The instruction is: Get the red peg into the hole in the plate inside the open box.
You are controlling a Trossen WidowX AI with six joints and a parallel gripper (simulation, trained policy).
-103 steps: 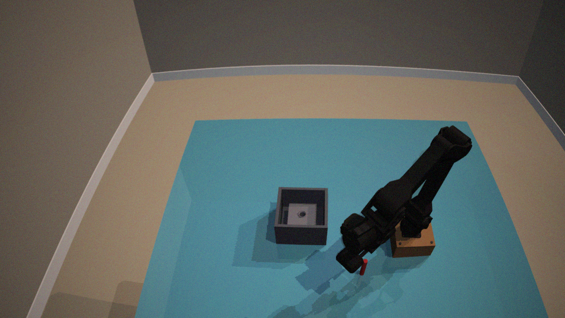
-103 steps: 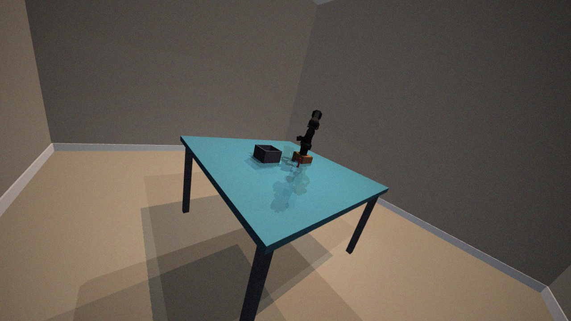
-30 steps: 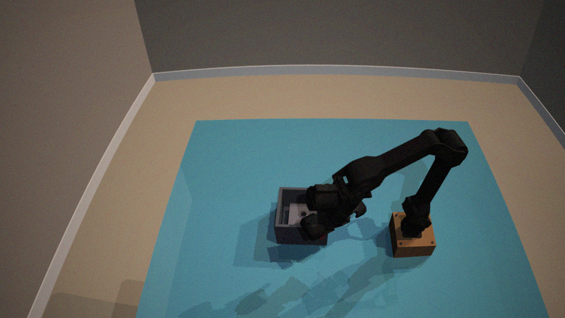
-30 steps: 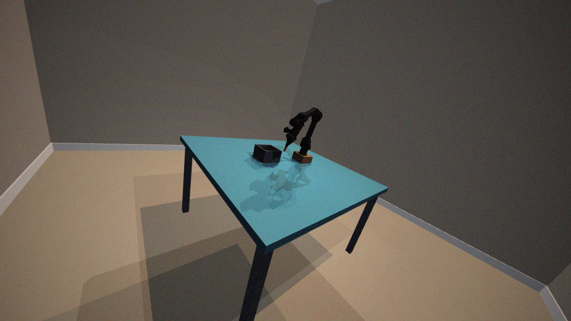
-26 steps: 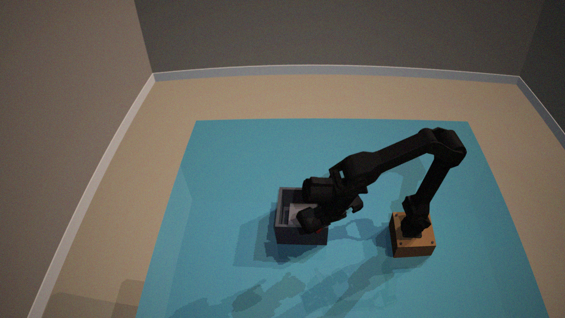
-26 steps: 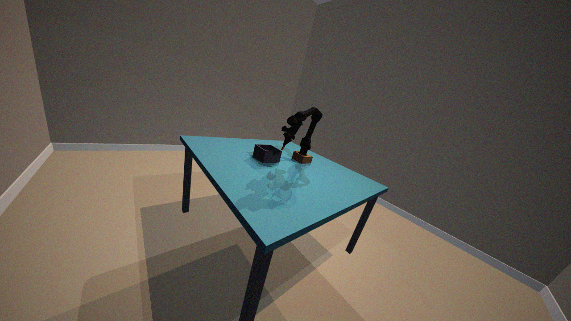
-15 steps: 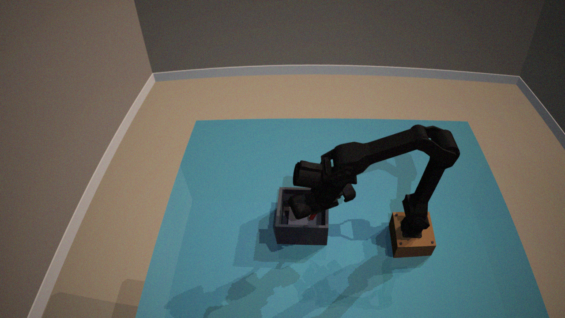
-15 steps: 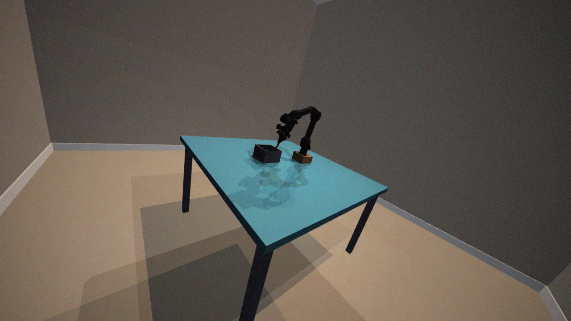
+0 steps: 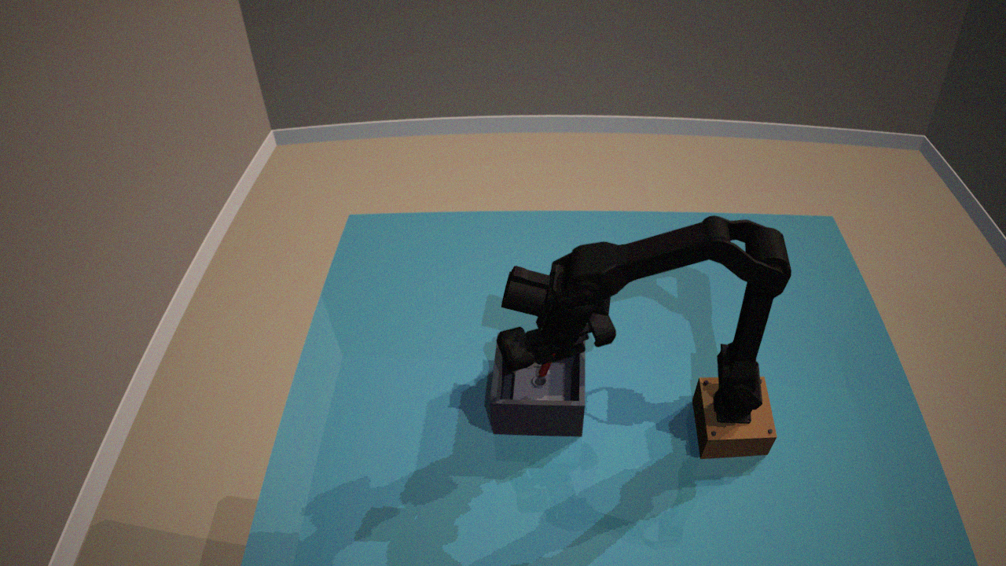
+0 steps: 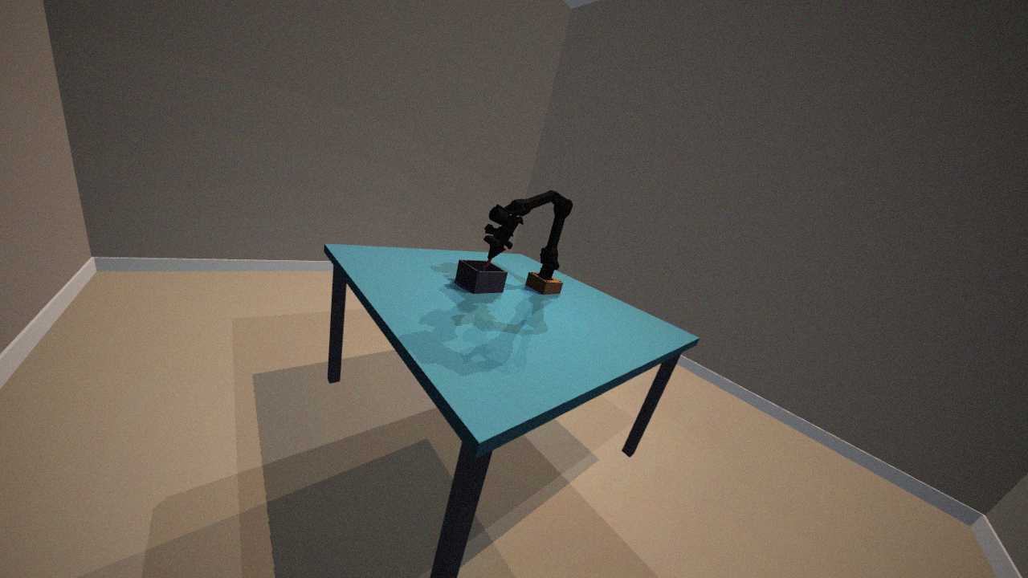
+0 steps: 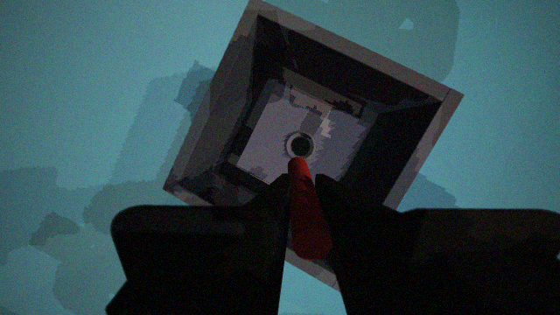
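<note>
Right now the red peg is right at my gripper tip. Also, from my gripper tip: dark box (110 mm below, 10 mm to the right, 10 mm ahead); grey plate (90 mm below, 10 mm to the right, 10 mm ahead).
</note>
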